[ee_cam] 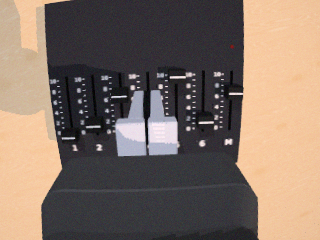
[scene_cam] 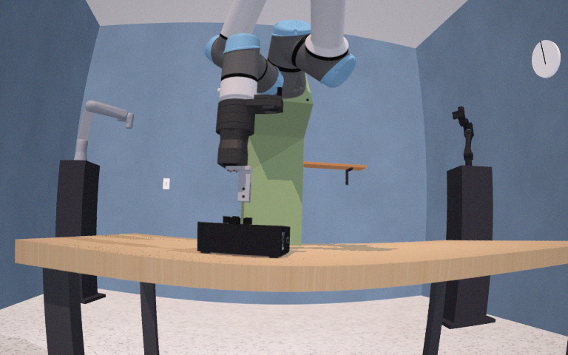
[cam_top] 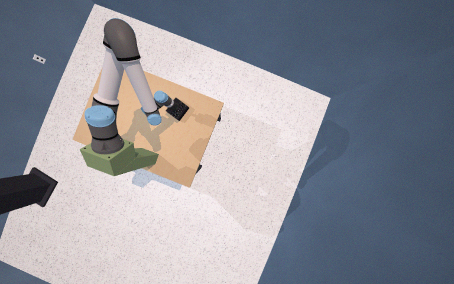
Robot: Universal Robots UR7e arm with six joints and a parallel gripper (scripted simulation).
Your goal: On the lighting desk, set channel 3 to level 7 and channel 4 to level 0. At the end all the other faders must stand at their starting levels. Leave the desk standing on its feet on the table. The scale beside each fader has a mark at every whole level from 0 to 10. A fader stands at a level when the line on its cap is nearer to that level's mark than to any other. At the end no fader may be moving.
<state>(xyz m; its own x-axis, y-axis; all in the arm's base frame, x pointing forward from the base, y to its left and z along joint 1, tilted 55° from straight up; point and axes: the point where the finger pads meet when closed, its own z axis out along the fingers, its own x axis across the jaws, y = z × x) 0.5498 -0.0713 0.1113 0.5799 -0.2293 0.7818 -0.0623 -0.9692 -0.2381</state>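
Now: the channel 4 cap 50 mm below my hand and 20 mm to the right of it. Round my hand: channel 5 cap: 50 mm below, 20 mm ahead, 10 mm to the left; then channel 2 cap: 50 mm below, 50 mm behind, 20 mm to the right; then channel 3 cap: 50 mm below, 20 mm behind.
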